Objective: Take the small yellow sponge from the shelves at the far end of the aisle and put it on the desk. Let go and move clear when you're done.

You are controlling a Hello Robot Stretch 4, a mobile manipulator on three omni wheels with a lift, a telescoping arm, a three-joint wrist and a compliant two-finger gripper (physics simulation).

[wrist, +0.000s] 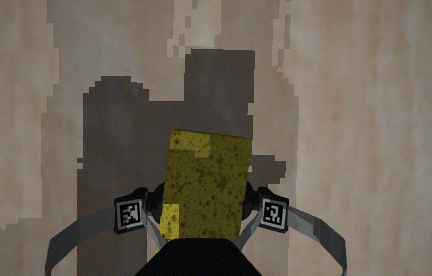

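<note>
The small yellow sponge, dotted with dark specks, is at the lower middle of the wrist view, slightly turned, mostly in shadow with brighter patches at its upper left and lower left. My gripper is shut on it, with one dark fingertip pad against its left side and the other against its right side. The sponge's near end is hidden behind the black gripper body. Whether the sponge touches the surface below cannot be told. The desk cannot be made out in this view.
A pale, wood-grained surface spreads beneath the sponge and gripper. Dark, blocky shadows fall across it, to the left of the sponge and beyond its far end. No edge of this surface shows.
</note>
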